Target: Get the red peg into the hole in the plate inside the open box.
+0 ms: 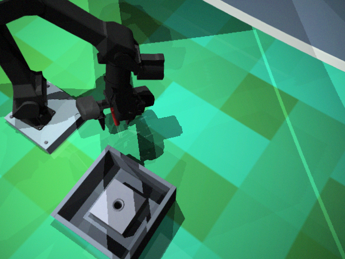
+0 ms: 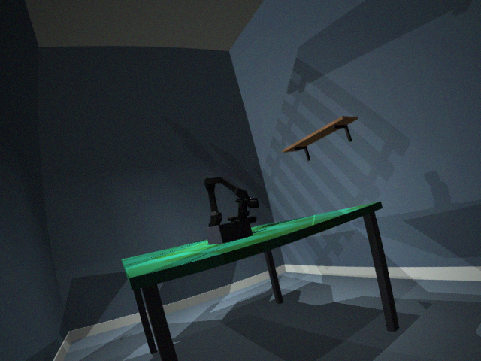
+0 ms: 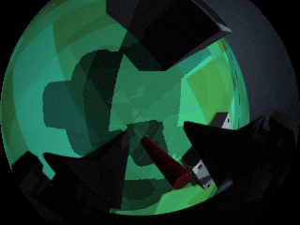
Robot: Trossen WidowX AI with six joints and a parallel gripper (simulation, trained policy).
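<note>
Right now my gripper tip is 18 cm to the left of the grey plate, 13 cm short of it and 2 cm below it. Also, from my gripper tip: red peg (2 cm to the left, 2 cm above, 1 cm behind); grey box (18 cm to the right, 13 cm ahead).
</note>
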